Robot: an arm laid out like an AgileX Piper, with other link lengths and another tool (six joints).
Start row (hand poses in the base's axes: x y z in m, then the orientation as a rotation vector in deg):
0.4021 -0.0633 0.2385 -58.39 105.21 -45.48
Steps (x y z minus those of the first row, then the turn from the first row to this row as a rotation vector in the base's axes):
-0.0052 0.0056 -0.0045 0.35 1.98 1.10
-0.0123 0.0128 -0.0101 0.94 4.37 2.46
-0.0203 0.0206 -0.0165 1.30 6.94 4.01
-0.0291 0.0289 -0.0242 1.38 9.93 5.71
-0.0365 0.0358 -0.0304 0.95 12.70 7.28
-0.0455 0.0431 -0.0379 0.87 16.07 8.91
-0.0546 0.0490 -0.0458 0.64 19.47 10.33
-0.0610 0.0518 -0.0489 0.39 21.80 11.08
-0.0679 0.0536 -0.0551 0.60 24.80 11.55
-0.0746 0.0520 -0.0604 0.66 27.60 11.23
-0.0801 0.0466 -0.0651 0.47 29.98 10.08
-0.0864 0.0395 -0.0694 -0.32 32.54 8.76
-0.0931 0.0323 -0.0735 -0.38 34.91 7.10
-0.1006 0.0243 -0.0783 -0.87 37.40 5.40
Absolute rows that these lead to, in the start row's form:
0.3969 -0.0577 0.2340 -60.22 106.25 -43.72
0.3898 -0.0505 0.2284 -62.34 107.48 -41.36
0.3818 -0.0427 0.2220 -64.86 108.65 -39.01
0.3730 -0.0344 0.2143 -67.92 109.94 -36.61
0.3656 -0.0275 0.2081 -71.09 110.98 -34.85
0.3566 -0.0202 0.2006 -74.42 112.48 -32.36
0.3475 -0.0143 0.1927 -77.70 114.06 -30.06
0.3411 -0.0115 0.1896 -79.84 115.26 -28.68
0.3342 -0.0097 0.1834 -81.81 117.27 -26.63
0.3275 -0.0113 0.1781 -83.13 119.69 -25.29
0.3220 -0.0167 0.1734 -83.70 122.38 -24.93
0.3157 -0.0238 0.1691 -84.66 125.24 -25.18
0.3090 -0.0310 0.1650 -84.66 128.37 -24.97
0.3015 -0.0390 0.1602 -84.99 131.55 -25.15

